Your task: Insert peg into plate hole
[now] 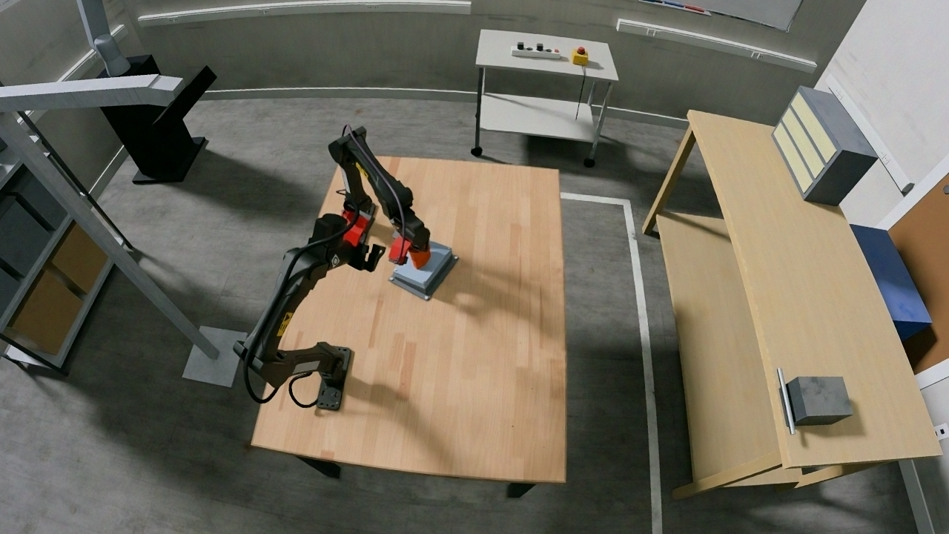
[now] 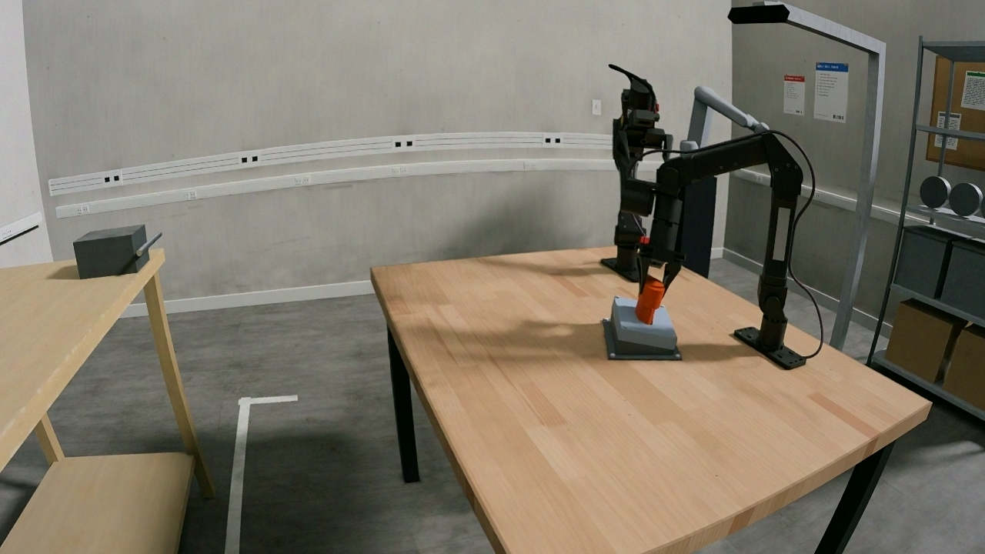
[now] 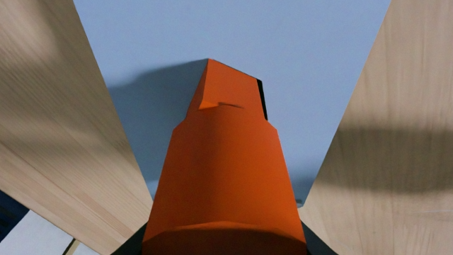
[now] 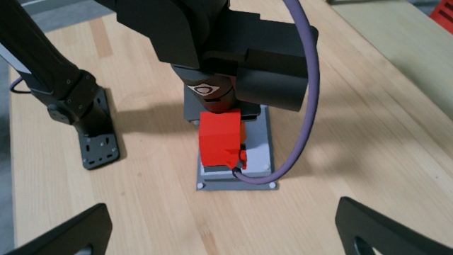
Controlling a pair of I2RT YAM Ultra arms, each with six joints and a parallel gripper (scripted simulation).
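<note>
My left gripper is now 10 mm short of the blue-grey plate, 10 mm to the left of it and 70 mm above it. Round my left hand: orange peg: 10 mm to the right, 20 mm below.
</note>
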